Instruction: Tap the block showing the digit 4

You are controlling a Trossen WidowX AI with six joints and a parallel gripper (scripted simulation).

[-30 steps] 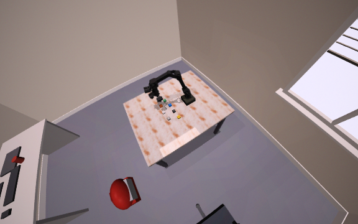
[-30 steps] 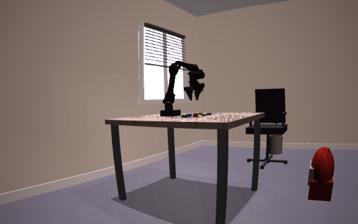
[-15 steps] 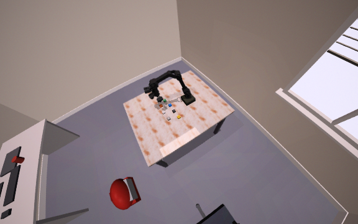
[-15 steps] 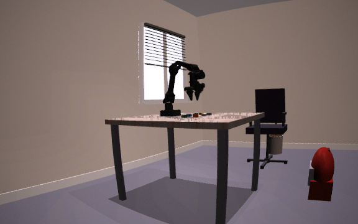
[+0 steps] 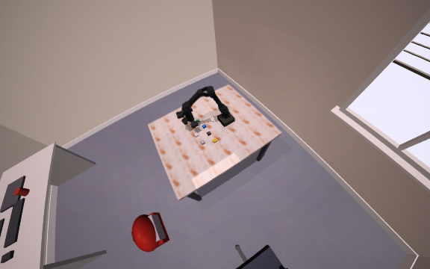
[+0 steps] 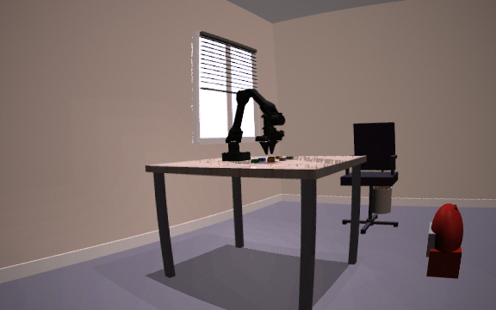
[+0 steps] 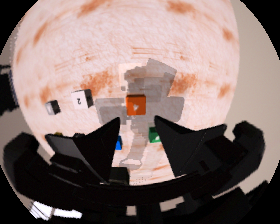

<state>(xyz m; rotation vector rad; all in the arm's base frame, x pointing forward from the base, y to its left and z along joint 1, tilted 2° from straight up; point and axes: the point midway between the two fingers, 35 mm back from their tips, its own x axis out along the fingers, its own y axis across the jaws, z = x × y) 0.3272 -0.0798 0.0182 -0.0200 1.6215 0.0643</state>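
My gripper tip is now 3 cm above the orange block and 1 cm short of it. Round my gripper tip: blue block: 9 cm behind, 5 cm to the left, 3 cm below; white block: 10 cm to the left, 3 cm below, 2 cm ahead; green block: 6 cm behind, 5 cm to the right, 3 cm below.
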